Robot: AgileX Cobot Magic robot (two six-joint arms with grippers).
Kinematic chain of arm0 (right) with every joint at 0, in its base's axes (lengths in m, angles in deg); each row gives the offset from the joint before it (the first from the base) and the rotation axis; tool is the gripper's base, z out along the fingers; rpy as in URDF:
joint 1: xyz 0 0 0.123 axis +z
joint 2: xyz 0 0 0 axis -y
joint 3: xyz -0.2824 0 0.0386 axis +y
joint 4: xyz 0.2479 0 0.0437 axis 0.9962 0 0.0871
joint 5: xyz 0 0 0 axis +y
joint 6: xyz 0.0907 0 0.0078 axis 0.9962 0 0.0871
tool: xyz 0 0 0 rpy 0 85 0
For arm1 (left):
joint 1: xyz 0 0 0.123 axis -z
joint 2: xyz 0 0 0 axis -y
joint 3: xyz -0.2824 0 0.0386 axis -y
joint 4: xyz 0.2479 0 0.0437 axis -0.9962 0 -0.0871
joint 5: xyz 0 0 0 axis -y
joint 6: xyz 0.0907 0 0.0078 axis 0.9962 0 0.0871
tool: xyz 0 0 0 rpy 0 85 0
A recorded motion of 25 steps. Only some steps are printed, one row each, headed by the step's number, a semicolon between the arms.
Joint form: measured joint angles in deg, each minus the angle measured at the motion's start. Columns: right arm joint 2, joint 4, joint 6, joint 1, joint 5, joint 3; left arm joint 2, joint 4, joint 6, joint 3, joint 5, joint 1.
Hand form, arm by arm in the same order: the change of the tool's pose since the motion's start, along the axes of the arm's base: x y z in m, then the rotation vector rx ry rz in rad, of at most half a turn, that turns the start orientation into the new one. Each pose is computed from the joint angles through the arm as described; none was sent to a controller.
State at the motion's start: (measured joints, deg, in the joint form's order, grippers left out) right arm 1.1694 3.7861 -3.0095 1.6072 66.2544 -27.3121; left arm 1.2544 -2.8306 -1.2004 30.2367 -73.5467 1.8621
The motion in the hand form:
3: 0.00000 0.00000 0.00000 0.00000 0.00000 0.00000; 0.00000 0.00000 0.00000 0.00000 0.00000 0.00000
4: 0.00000 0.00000 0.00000 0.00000 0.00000 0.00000; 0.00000 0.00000 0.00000 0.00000 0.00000 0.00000
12: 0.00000 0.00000 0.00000 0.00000 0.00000 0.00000; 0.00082 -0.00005 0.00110 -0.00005 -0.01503 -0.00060
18: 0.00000 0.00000 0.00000 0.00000 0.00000 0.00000; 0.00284 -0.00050 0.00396 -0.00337 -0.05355 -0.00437
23: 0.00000 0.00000 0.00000 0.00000 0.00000 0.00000; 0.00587 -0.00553 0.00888 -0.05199 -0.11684 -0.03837
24: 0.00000 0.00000 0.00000 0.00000 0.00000 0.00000; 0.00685 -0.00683 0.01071 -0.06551 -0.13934 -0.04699
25: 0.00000 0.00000 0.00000 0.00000 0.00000 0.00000; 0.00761 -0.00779 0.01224 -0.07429 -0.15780 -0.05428
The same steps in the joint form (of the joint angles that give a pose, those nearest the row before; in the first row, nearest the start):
3: 0.00 0.00 0.00 0.00 0.00 0.00; 0.00 0.00 0.00 0.00 0.00 0.00
4: 0.00 0.00 0.00 0.00 0.00 0.00; 0.00 0.00 0.00 0.00 0.00 0.00
12: 0.00 0.00 0.00 0.00 0.00 0.00; 0.00 0.00 0.00 0.00 0.86 0.00
18: 0.00 0.00 0.00 0.00 0.00 0.00; 0.00 0.22 0.00 0.00 3.08 0.00
23: 0.00 0.00 0.00 0.00 0.00 0.00; 0.00 3.53 0.00 0.00 6.79 0.00
24: 0.00 0.00 0.00 0.00 0.00 0.00; 0.00 4.41 0.00 0.00 8.10 0.00
25: 0.00 0.00 0.00 0.00 0.00 0.00; 0.00 5.08 0.10 0.00 9.17 0.00

